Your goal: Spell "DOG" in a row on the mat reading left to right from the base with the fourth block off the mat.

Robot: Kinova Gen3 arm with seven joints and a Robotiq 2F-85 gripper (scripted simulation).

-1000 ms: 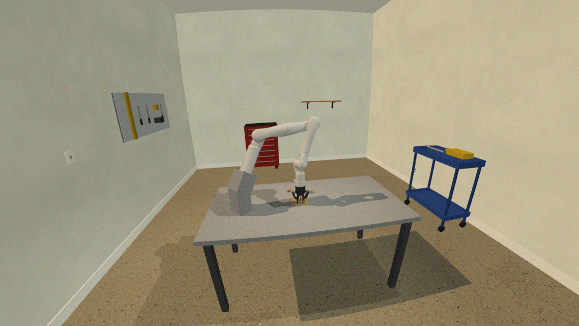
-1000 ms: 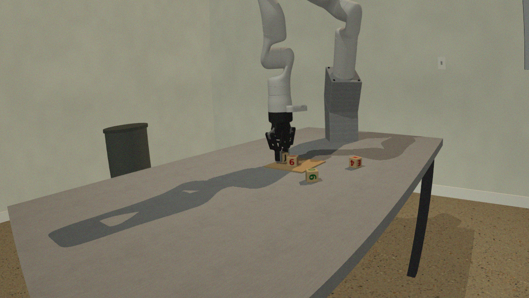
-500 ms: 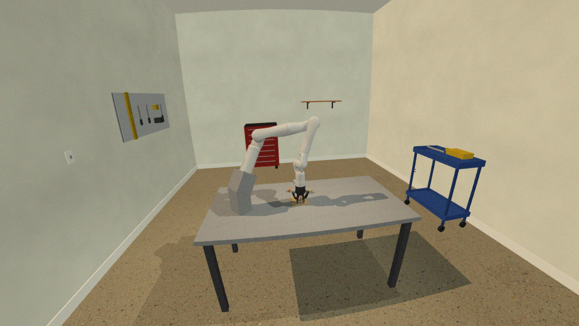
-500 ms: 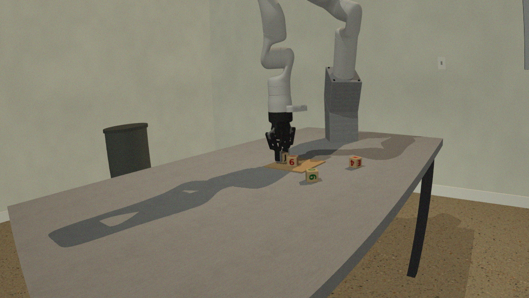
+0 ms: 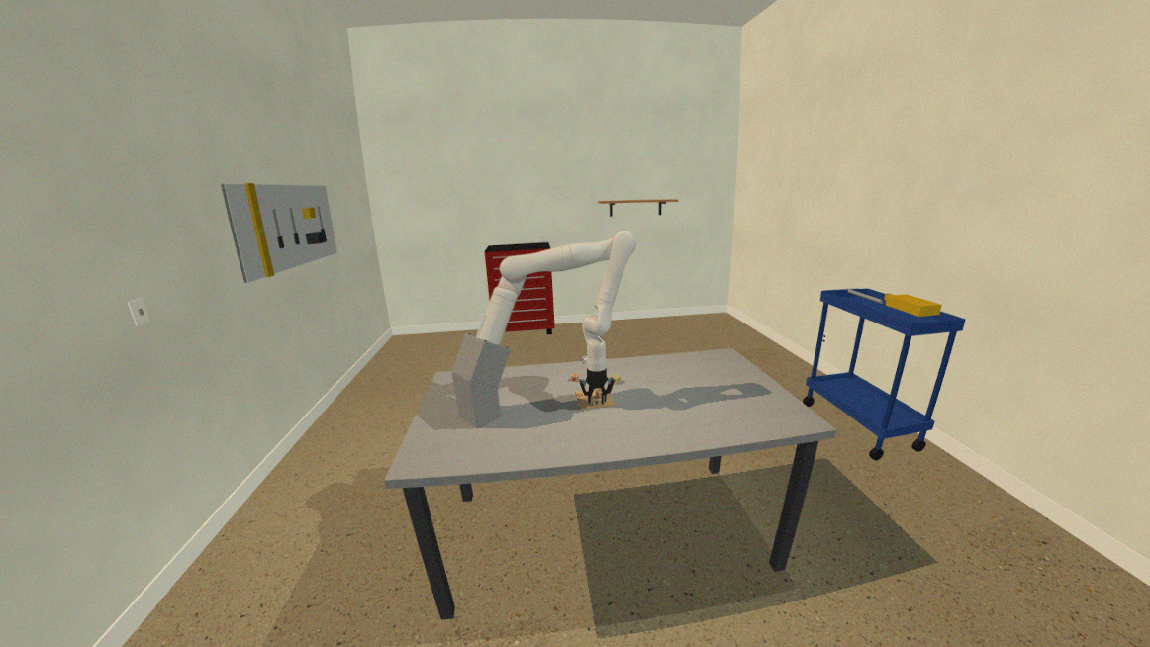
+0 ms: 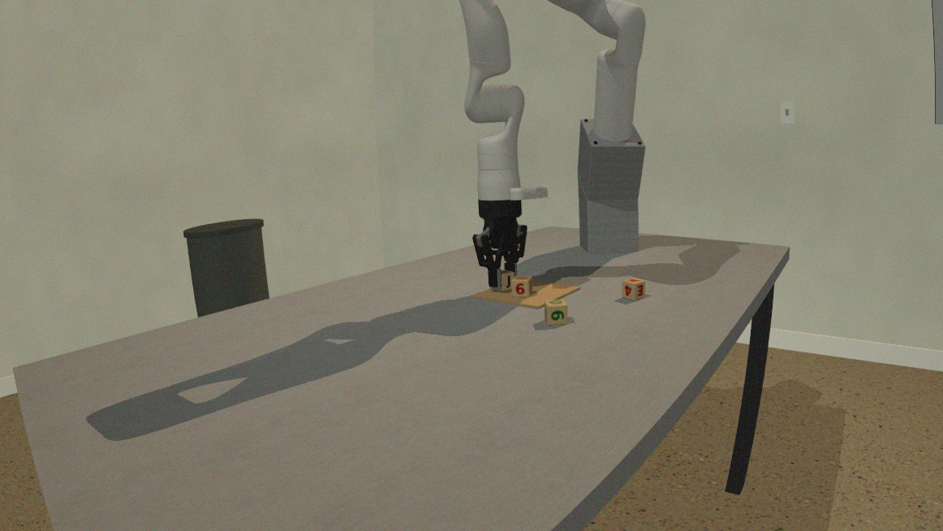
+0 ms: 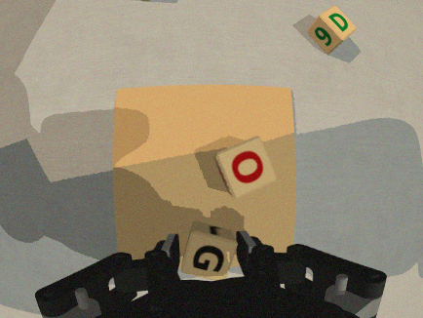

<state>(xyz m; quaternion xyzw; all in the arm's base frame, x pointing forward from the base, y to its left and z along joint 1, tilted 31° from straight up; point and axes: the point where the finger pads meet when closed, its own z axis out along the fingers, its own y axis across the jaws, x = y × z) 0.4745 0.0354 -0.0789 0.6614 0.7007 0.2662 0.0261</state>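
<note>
My gripper is now 1 cm above the G block. Also, from my hand: O block: 6 cm to the left, 2 cm ahead, 1 cm below; then tan mat: 5 cm to the left, 2 cm below, 1 cm behind; then D block: 19 cm to the left, 10 cm ahead, 1 cm below.
</note>
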